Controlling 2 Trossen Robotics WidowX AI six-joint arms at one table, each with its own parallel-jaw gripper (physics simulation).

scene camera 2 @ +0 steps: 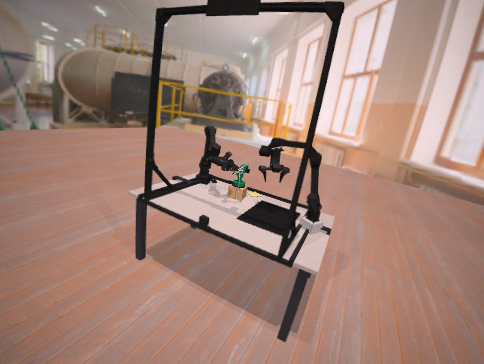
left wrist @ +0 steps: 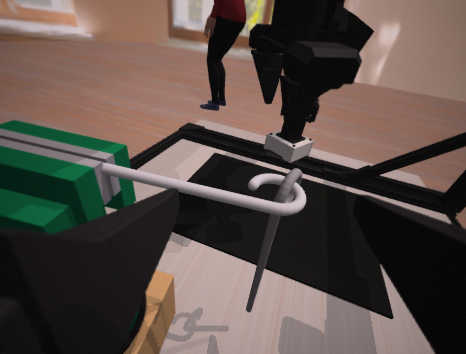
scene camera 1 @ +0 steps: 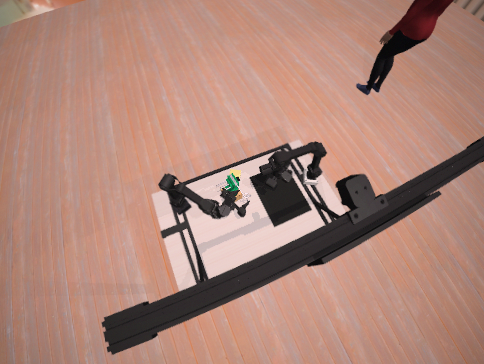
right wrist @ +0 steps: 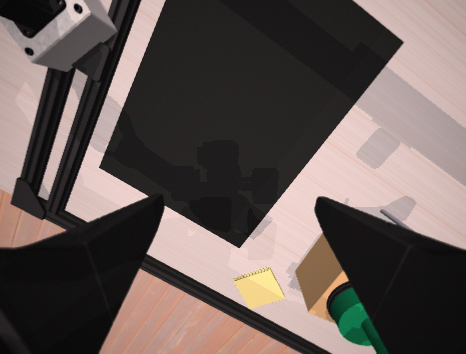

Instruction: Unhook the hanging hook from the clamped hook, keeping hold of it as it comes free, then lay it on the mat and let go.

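Places are measured from the left arm's base along level axes (x right, y ahead, z up), in metres.
Pixels of known places: left gripper, fingertip midpoint: point(scene camera 2: 239, 169) point(left wrist: 265, 199) point(scene camera 1: 244, 195); right gripper, fingertip midpoint: point(scene camera 2: 272, 182) point(left wrist: 277, 116) point(scene camera 1: 276, 179) point(right wrist: 240, 202); left arm's base, link origin: point(scene camera 2: 203, 174) point(scene camera 1: 179, 203); right arm's base, link origin: point(scene camera 2: 312, 219) point(left wrist: 290, 137) point(scene camera 1: 311, 175).
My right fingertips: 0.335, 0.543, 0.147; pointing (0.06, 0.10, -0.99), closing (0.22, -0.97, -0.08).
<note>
Ahead of a thing's pixels: the offset from my right fingertips to its top centre, as dx, dy, dz. "spot": to the spot under its first point. Level surfaces: height alone.
The light grey clamped hook {spot: -0.083, -0.229, +0.030} point(left wrist: 190, 188) juts from the green vise {-0.172, -0.243, +0.035} point(left wrist: 95, 150) point(scene camera 1: 232, 182) point(scene camera 2: 241, 175) in the left wrist view. The darker grey hanging hook {-0.024, -0.203, +0.037} point(left wrist: 262, 265) hangs from its curled end, shank slanting down. My left gripper point(left wrist: 265, 199) point(scene camera 1: 239, 201) point(scene camera 2: 235, 162) is open, with the hanging hook in view between its spread fingertips but not gripped; the depth gap is hard to tell. My right gripper point(right wrist: 240, 202) point(scene camera 1: 279, 178) point(scene camera 2: 273, 179) is open and empty, above the back part of the black mat {dz -0.202} point(right wrist: 280, 60) point(scene camera 1: 285, 205) point(scene camera 2: 265, 215).
The vise stands on a wooden block {-0.170, -0.230, -0.122} point(left wrist: 162, 300) point(scene camera 2: 237, 192) point(right wrist: 317, 270). A yellow notepad {-0.275, -0.110, -0.195} point(right wrist: 260, 288) point(scene camera 2: 255, 194) lies near it by the table's back edge. Black frame rails run along the table edges. A person point(scene camera 1: 390, 55) stands on the floor away from the table.
</note>
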